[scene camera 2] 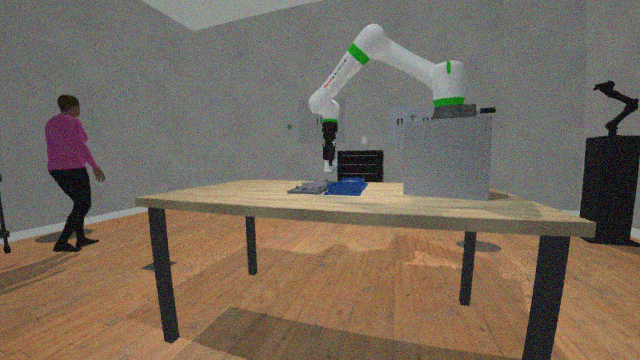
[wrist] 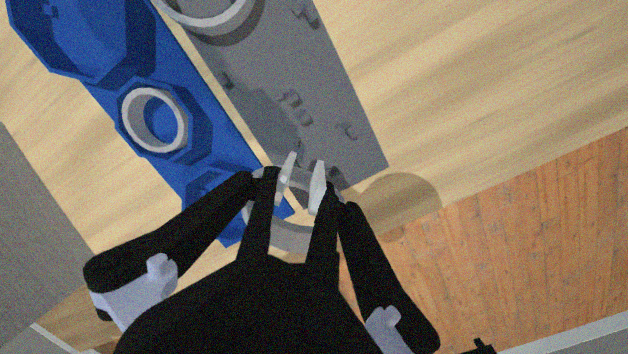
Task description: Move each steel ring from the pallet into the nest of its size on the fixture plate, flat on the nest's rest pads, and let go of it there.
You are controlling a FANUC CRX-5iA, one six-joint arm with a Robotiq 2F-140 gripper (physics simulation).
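Places are measured from the arm's base along level axes (x ahead, y left, z up), in metres.
Where they show: gripper, fingertip midpoint: (scene camera 2: 327, 171) (wrist: 303, 167); arm's base, origin of the base link: (scene camera 2: 448, 119).
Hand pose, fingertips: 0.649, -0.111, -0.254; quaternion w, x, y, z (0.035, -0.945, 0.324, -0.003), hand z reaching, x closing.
Each offset is from my fingertips to the top centre of the thing, as dx, dy, dz. "spot": to the spot under its first point. Level surfaces: height alone.
My gripper (scene camera 2: 328, 164) (wrist: 303, 167) is shut on a steel ring {-0.015, -0.022, +0.094} (wrist: 292, 240), held at its fingertips, with the fingers and black links hiding its sides. It hangs well above the table, over the near end of the grey fixture plate {-0.001, +0.150, -0.067} (scene camera 2: 306, 190) (wrist: 340, 85) in the wrist view. Small rest pads stand up from the plate. A large steel ring {spot: -0.043, +0.186, -0.036} (wrist: 212, 23) lies on the plate at the top edge of the wrist view, partly cut off. A smaller steel ring {spot: -0.141, +0.108, -0.040} (wrist: 180, 120) sits in a pocket of the blue pallet (scene camera 2: 345, 189) (wrist: 210, 100). The pallet's pocket above it holds no ring.
The pallet and plate lie side by side on the wooden table {dz -0.079} (scene camera 2: 240, 197) (wrist: 480, 75), with a narrow gap between. The robot's grey pedestal (scene camera 2: 445, 160) stands to their right in the scene view. A person (scene camera 2: 66, 145) in pink stands at the left, away from the table.
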